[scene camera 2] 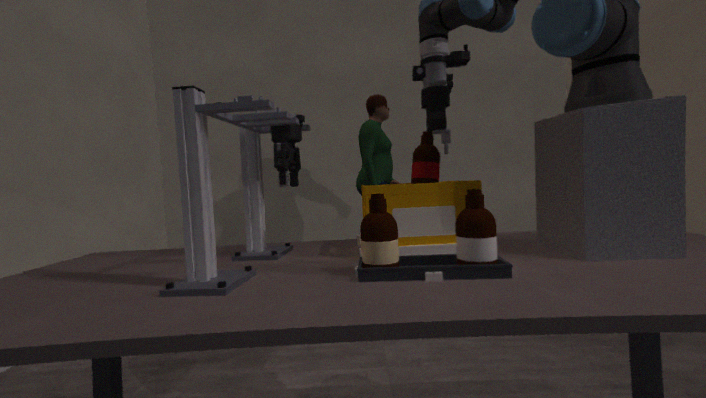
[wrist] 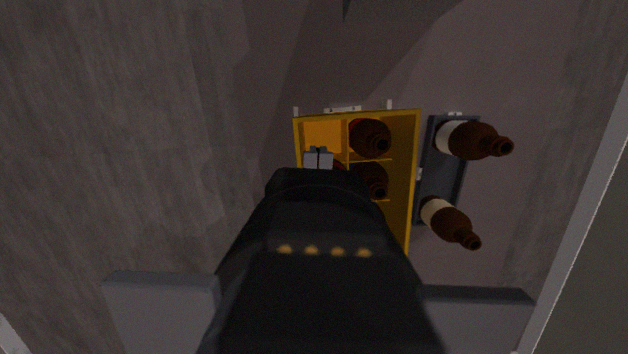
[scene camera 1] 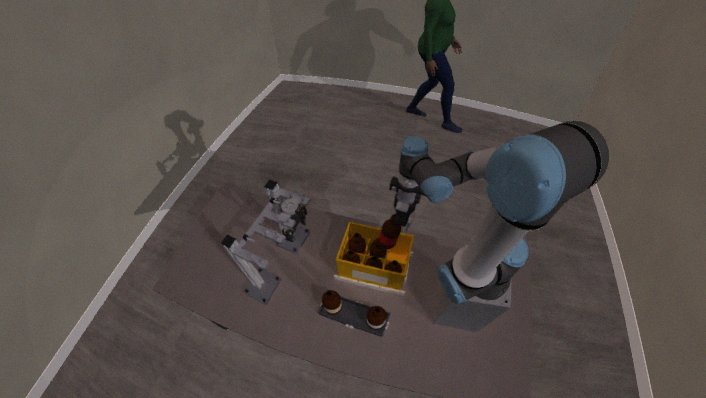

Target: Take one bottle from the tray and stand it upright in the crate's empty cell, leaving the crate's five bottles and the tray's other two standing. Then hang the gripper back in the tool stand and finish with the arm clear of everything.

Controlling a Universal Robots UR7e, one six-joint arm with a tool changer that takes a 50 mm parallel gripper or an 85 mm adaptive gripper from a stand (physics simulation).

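Frame: origin at the arm's base, x ahead, y left, z up, level; metres.
Seen in the pictures: arm's base at its link origin: [scene camera 2: 605, 109].
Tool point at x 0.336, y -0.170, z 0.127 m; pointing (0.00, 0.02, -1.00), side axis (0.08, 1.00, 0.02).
Observation:
Offsets run from my tool point to a thing's middle. "*": to the spot under its first point.
A brown bottle with a red label @[dx +0.033, dy +0.011, dz -0.209 m] [scene camera 1: 390, 232] [scene camera 2: 425, 165] [wrist: 339, 164] stands high, nearly upright, over the back of the yellow crate @[dx +0.075, dy +0.070, dz -0.358 m] [scene camera 1: 395, 282] [scene camera 2: 422, 196] [wrist: 405, 165]; what its base rests on is hidden. My gripper [scene camera 1: 407, 224] [scene camera 2: 445, 142] [wrist: 318, 160] has its fingertips together with nothing between them, beside the bottle's neck. The crate's empty cell @[* dx -0.012, dy -0.020, dz -0.421 m] [scene camera 1: 398, 252] [wrist: 321, 135] is at its back right in scene camera 1; the five other bottles stand in it there. A cream-label bottle @[dx +0.186, dy +0.302, dz -0.364 m] [scene camera 1: 331, 301] [scene camera 2: 379, 227] [wrist: 450, 223] and a white-label bottle @[dx -0.001, dy +0.311, dz -0.364 m] [scene camera 1: 376, 316] [scene camera 2: 476, 225] [wrist: 472, 140] stand on the tray @[dx +0.091, dy +0.310, dz -0.433 m] [scene camera 1: 354, 314] [scene camera 2: 400, 273] [wrist: 440, 175].
The tool stand [scene camera 2: 195, 190] is left of the crate, with another gripper [scene camera 1: 296, 222] [scene camera 2: 287, 155] hanging in it. The arm's grey pedestal [scene camera 1: 472, 312] [scene camera 2: 635, 180] is right of the crate. A person in green [scene camera 1: 437, 30] [scene camera 2: 375, 145] is beyond the table.

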